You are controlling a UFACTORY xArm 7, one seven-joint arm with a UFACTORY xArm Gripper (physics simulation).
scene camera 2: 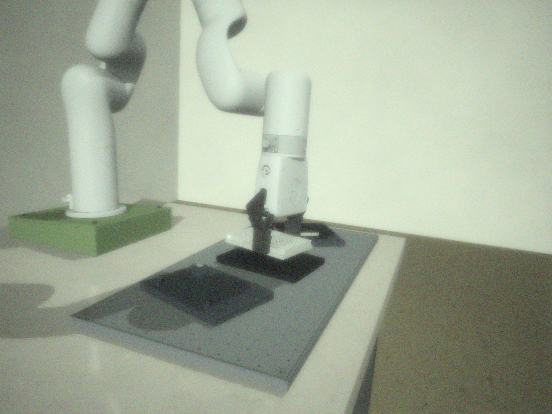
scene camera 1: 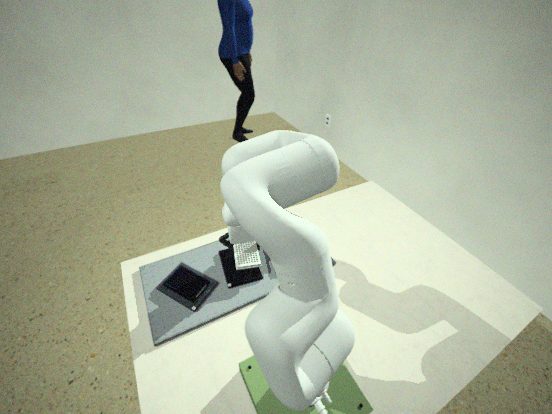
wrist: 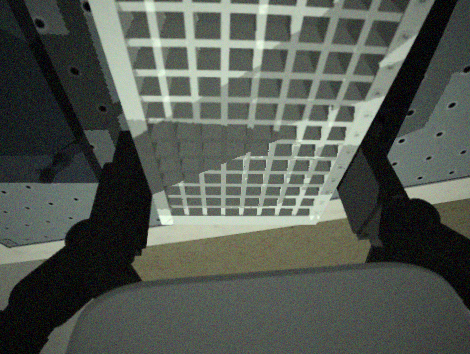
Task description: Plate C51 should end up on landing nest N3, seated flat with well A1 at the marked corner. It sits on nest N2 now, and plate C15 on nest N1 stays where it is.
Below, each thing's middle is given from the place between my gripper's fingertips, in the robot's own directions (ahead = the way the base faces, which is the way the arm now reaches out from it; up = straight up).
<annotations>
My hand is 14 cm to the left of the black nest (scene camera 2: 212,296), 7 cm past it and 3 cm above it.
</annotations>
